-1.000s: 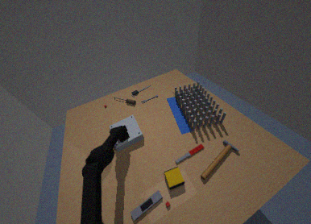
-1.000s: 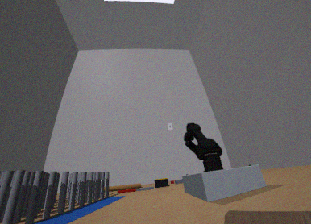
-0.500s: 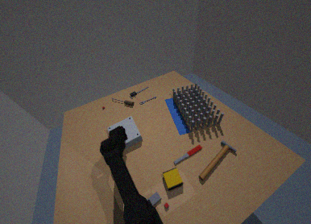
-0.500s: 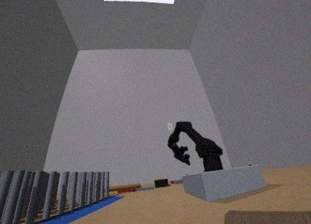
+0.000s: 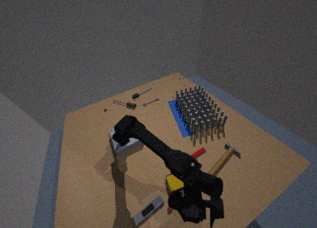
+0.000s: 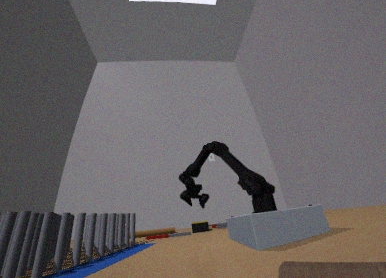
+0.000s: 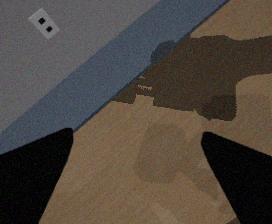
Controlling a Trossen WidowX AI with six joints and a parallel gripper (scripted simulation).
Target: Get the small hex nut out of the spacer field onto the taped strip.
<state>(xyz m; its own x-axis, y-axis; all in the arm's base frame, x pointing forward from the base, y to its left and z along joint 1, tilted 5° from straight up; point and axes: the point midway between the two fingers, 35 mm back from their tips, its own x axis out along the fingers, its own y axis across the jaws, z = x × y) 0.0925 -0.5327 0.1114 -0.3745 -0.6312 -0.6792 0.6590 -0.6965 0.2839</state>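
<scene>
Now: the hook tool 8 cm ahead of my gripper tip, 100 cm to the left of it and 11 cm below it. Round my gripper tip: yellow block 4 cm ahead, 17 cm to the left, 10 cm below; red-and-grey screwdriver 20 cm ahead, 22 cm to the left, 12 cm below; grey flat device 14 cm behind, 16 cm to the left, 11 cm below.
</scene>
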